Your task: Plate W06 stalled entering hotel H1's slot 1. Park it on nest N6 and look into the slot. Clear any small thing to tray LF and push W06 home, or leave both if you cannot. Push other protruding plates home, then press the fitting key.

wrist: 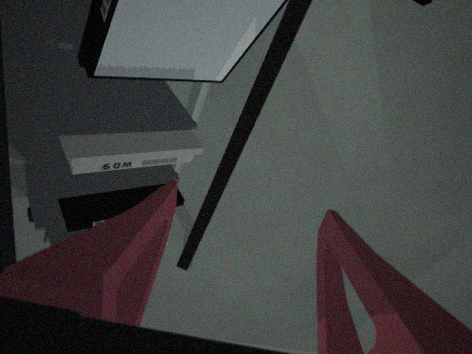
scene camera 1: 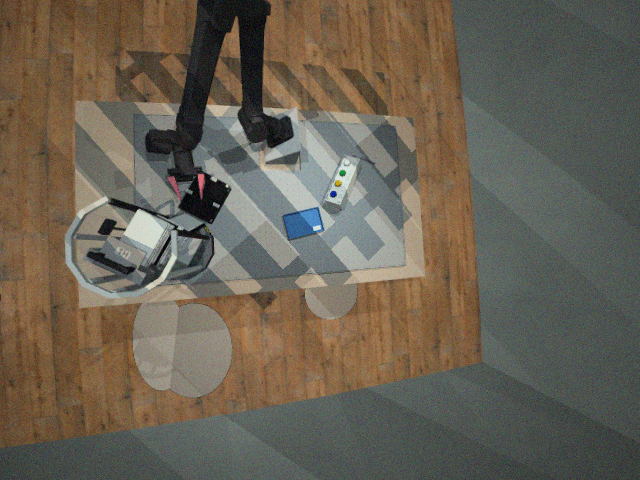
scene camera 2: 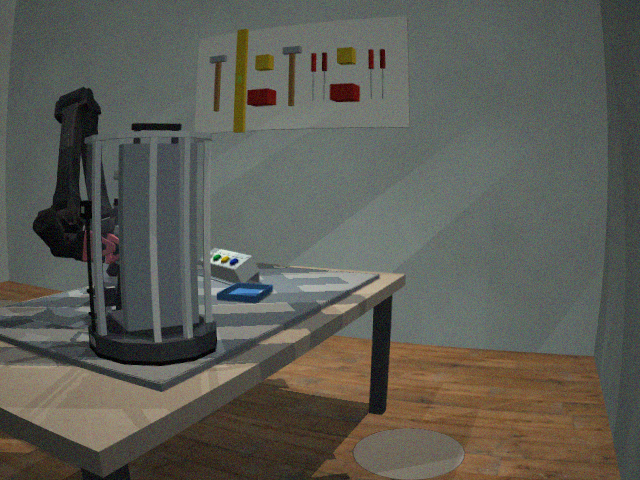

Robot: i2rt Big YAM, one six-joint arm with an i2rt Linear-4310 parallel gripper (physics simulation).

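Places are measured from the arm's base along level axes (x ahead, y left, z up), in centimetres.
Where they show: gripper, fingertip midpoint: [wrist: 250, 206] [scene camera 1: 191, 200]; arm's base, link origin: [scene camera 1: 280, 133].
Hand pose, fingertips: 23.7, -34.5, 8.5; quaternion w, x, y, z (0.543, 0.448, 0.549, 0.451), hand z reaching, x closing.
Each offset is from my fingertips to the top centre of the thing, as dx, dy, dz. "pt": to the spot under its first point.
My gripper [scene camera 1: 190, 197] [scene camera 2: 99, 246] [wrist: 250, 206] is partly open with nothing between its pink fingers, beside the caged hotel @[+13.6, -11.2, +24.5] [scene camera 1: 69, 253] [scene camera 2: 154, 232] on the left of the table. In the wrist view, a pale plate @[+11.8, -9.5, +5.9] [wrist: 125, 162] whose upside-down label reads W09 sticks out of the shelves. A black plate @[+11.8, -9.5, +11.2] [wrist: 82, 209] lies below it in that view, partly behind the left finger. A large pale plate-like surface @[pt +6.5, -5.6, -2.6] [wrist: 170, 45] fills the top; its label is unreadable. A blue tray @[pt +13.1, +30.5, -16.2] [scene camera 1: 285, 227] [scene camera 2: 235, 298] and a key box @[-1.5, +58.1, -7.8] [scene camera 1: 338, 183] [scene camera 2: 232, 264] stand further right. W06 cannot be identified, and slot 1's inside is hidden.
A black panel @[-3.2, +2.0, -8.6] [scene camera 1: 209, 198] with small white marks lies under and beside the fingers in the overhead view. A black bar @[pt +11.7, +0.1, +7.0] [wrist: 227, 165] runs diagonally through the wrist view. A grey block [scene camera 1: 283, 157] stands near the arm's other link. The hotel's cage posts stand close to the gripper.
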